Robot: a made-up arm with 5 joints. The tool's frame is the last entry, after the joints.
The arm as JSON. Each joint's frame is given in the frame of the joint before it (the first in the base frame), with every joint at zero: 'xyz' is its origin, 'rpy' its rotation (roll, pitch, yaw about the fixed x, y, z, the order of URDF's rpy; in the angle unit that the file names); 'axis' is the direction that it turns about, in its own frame. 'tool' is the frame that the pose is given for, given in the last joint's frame.
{
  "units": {
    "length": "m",
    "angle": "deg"
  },
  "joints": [
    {
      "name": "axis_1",
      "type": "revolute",
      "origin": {
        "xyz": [
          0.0,
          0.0,
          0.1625
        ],
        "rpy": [
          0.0,
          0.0,
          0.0
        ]
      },
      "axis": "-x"
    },
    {
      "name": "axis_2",
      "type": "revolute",
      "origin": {
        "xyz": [
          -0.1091,
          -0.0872,
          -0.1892
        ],
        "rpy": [
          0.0,
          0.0,
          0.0
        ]
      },
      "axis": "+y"
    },
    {
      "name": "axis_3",
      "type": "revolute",
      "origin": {
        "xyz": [
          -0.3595,
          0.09,
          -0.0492
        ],
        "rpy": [
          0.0,
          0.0,
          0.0
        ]
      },
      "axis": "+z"
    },
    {
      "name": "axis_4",
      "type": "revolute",
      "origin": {
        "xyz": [
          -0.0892,
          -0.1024,
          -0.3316
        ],
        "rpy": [
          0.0,
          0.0,
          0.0
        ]
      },
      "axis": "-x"
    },
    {
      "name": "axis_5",
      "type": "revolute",
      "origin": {
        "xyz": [
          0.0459,
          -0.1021,
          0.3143
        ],
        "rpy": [
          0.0,
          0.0,
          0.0
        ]
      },
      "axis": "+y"
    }
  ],
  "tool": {
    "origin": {
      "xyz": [
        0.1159,
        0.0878,
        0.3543
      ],
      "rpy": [
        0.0,
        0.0,
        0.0
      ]
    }
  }
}
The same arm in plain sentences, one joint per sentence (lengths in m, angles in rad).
The arm has five revolute joints in a row. What follows holds with every joint at zero, and every direction is one of the base frame's. The first joint is mounted 0.1625 m along +z from the base frame's origin and rotates about -x. The second joint is mounted 0.1091 m along -x and 0.0872 m along -y and 0.1892 m along -z from the first joint and rotates about +y. The third joint is mounted 0.3595 m along -x and 0.09 m along +y and 0.0492 m along -z from the second joint and rotates about +z. The fourth joint is mounted 0.0892 m along -x and 0.1024 m along -y and 0.3316 m along -z from the third joint and rotates about -x. The fifth joint is mounted 0.0459 m along +x and 0.1021 m along -y and 0.3143 m along +z from the fourth joint and rotates about +y. The tool frame, which is the frame that the pose is given for, is mounted 0.1159 m along +x and 0.0878 m along +y and 0.3543 m along +z from the fifth joint; its axes are parallel to the base frame's.
